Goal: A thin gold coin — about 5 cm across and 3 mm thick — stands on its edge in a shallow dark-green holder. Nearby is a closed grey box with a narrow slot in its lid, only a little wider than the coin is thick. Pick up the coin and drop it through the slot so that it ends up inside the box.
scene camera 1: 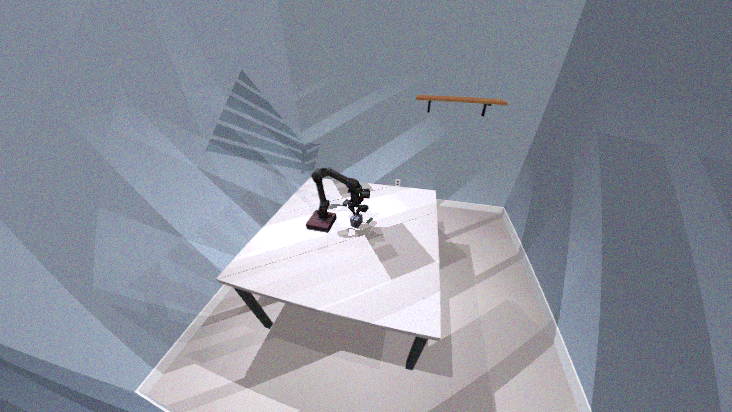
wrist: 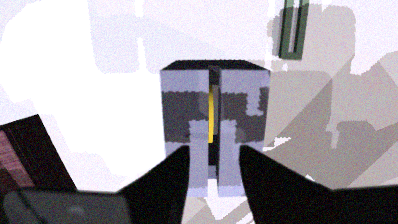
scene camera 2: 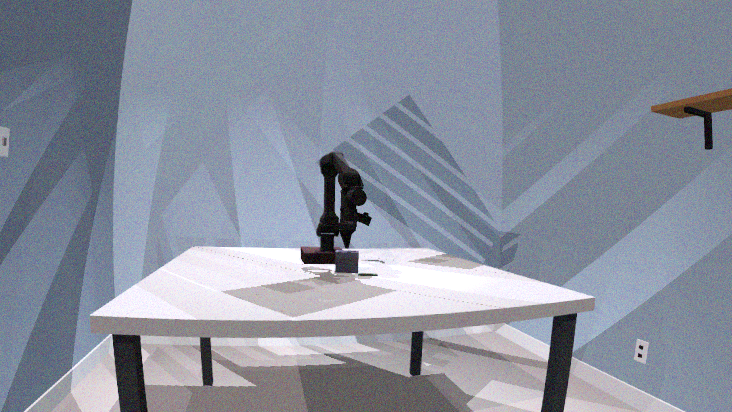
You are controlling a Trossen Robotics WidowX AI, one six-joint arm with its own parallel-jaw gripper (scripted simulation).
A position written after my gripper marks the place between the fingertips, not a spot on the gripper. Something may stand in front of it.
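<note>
What I find here is my gripper [scene camera 2: 347, 247], and when I consider the wrist view, my gripper [wrist: 214, 153] is visible there too.
</note>
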